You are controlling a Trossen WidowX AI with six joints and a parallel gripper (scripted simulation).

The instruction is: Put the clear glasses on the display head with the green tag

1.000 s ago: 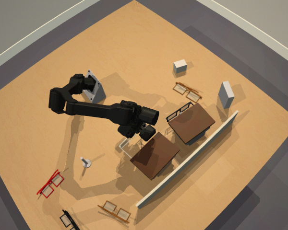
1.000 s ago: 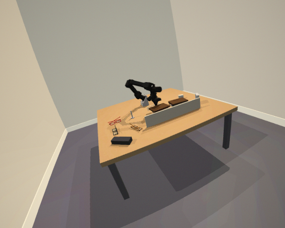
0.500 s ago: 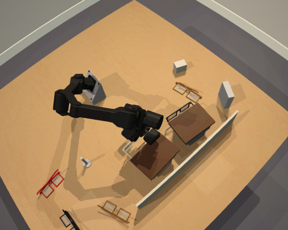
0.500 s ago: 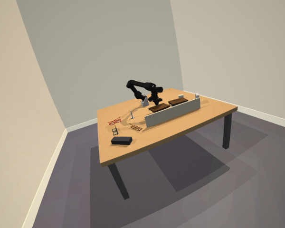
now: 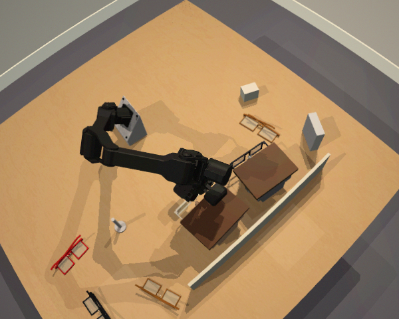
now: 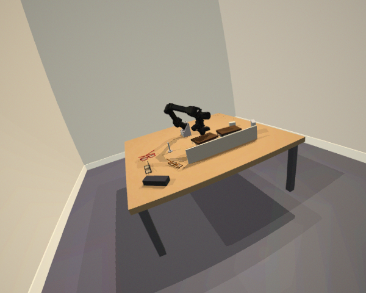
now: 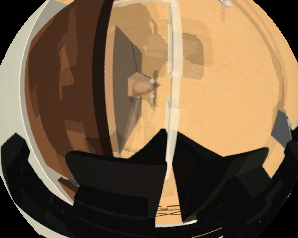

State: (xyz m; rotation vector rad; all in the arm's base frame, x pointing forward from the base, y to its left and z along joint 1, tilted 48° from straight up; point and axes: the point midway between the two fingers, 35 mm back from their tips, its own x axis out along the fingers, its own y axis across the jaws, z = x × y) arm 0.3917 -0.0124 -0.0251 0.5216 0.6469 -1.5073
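The display head lies 70 mm ahead of my gripper tip, 30 mm to the right of it and 10 mm below it. Also, from my gripper tip: peg stand 270 mm to the right, 110 mm behind, 40 mm below; then white wall 210 mm ahead, 80 mm to the left, 10 mm below; then black box 470 mm to the right, 290 mm ahead, 50 mm below.
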